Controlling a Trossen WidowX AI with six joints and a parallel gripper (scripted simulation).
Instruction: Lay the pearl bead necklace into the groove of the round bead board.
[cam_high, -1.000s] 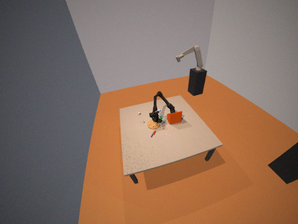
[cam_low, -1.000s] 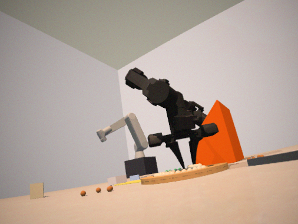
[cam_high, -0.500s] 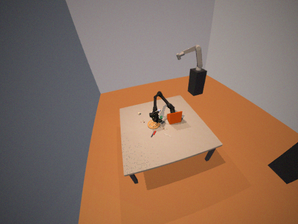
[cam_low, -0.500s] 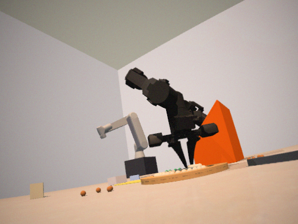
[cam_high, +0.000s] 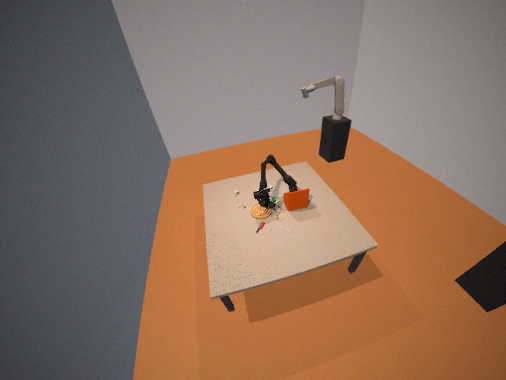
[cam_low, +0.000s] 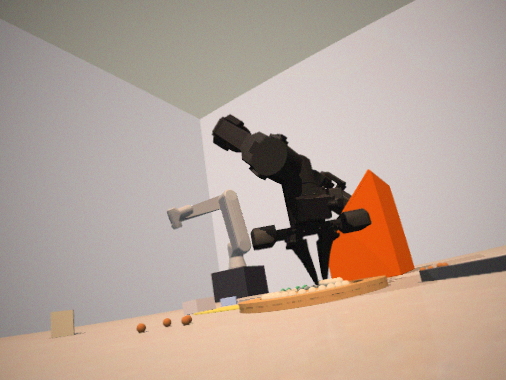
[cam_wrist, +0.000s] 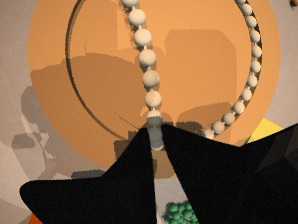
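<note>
My gripper tip is 60 mm short of the round wooden bead board and 10 mm above it. Round my gripper tip: tan cube 220 mm ahead, 330 mm to the right; then yellow flat piece 160 mm to the right, 10 mm below; then red-handled tool 110 mm ahead, 180 mm to the left, 10 mm below.
</note>
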